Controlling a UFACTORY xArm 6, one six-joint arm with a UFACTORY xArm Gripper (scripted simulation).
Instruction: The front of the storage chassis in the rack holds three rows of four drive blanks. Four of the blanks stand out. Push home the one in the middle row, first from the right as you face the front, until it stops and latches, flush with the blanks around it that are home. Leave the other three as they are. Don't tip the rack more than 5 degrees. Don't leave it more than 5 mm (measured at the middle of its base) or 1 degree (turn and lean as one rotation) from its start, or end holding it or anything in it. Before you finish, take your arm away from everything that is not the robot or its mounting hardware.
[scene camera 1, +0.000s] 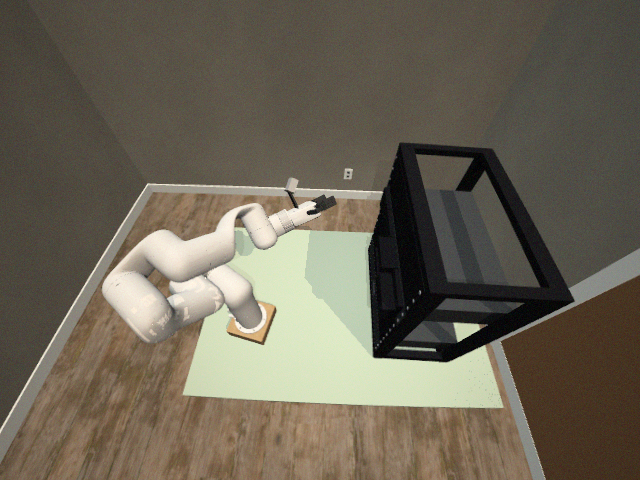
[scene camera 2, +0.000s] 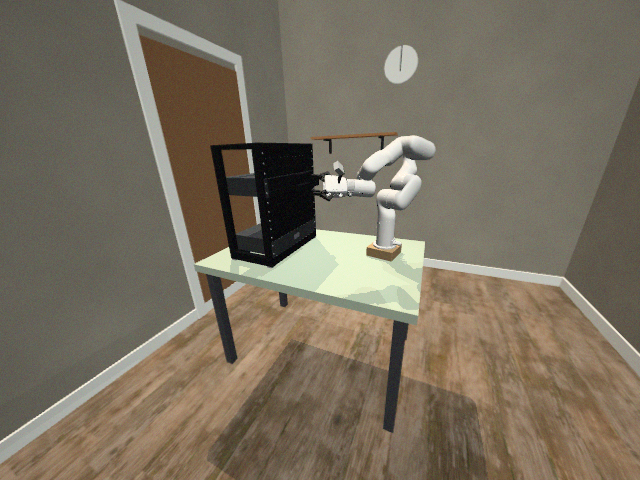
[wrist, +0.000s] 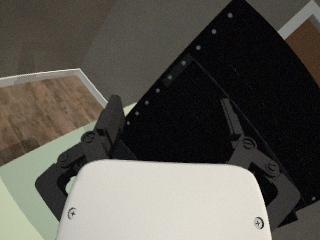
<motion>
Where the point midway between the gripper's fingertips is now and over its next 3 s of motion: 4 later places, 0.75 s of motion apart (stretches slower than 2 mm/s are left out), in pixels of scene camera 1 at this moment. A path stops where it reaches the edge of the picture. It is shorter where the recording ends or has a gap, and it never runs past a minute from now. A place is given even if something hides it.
The gripper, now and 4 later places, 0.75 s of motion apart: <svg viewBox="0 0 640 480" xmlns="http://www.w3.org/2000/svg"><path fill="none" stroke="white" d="M330 199L345 239L341 268L339 273L361 285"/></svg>
</motion>
